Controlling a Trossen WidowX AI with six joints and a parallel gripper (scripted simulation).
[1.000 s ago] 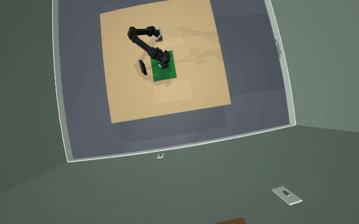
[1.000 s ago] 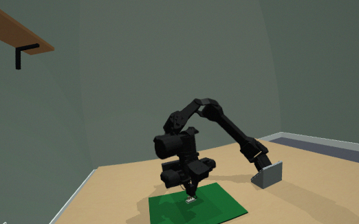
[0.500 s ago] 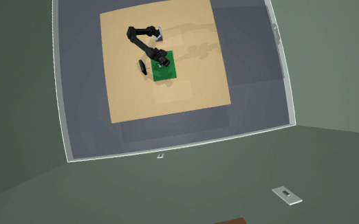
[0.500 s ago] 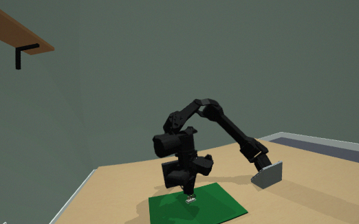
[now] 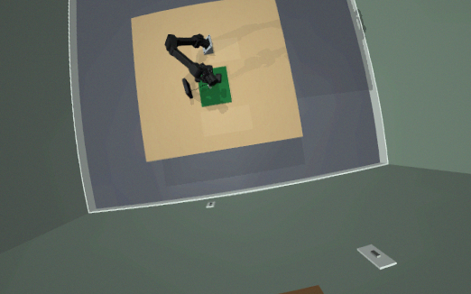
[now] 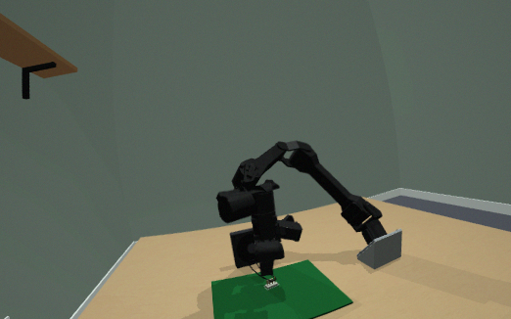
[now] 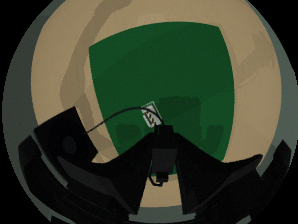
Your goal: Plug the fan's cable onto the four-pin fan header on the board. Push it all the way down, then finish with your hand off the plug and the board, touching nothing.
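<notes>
Now: the pale four-pin header 7 cm below my gripper tip and 1 cm to the right of it. From my gripper tip the other things lie so: green board: 8 cm below, 2 cm to the left, 1 cm ahead; dark fan plug: 1 cm ahead, 1 cm above; black fan: 17 cm to the right, 1 cm below, 1 cm behind.
</notes>
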